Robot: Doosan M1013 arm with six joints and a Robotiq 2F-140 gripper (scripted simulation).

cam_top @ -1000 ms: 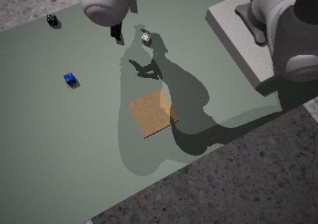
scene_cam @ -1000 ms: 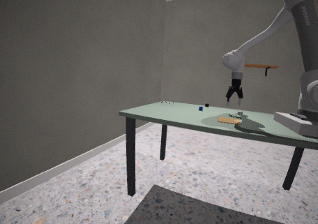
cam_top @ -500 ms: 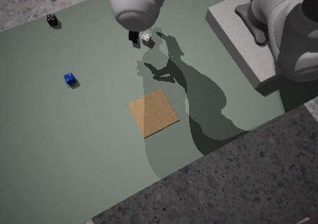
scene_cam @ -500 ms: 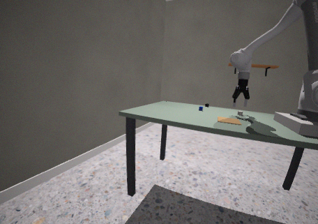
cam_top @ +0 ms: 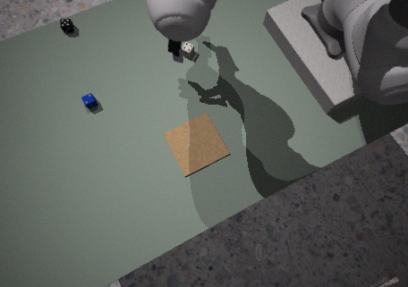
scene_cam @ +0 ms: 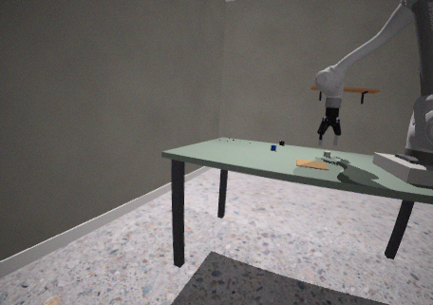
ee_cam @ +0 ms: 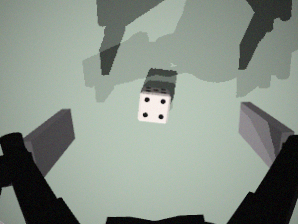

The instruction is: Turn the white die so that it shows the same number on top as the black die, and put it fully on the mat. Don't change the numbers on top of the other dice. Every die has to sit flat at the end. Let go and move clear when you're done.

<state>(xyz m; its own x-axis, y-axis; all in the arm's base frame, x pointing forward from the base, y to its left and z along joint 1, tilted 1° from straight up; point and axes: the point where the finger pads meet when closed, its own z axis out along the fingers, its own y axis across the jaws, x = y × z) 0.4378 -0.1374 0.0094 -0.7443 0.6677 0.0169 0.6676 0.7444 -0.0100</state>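
My hand is 6 cm above the white die. Round my hand: brown mat: 28 cm to the left, 10 cm ahead, 7 cm below; then blue die: 32 cm ahead, 6 cm below, 4 cm to the left; then black die: 31 cm ahead, 23 cm to the right, 6 cm below.
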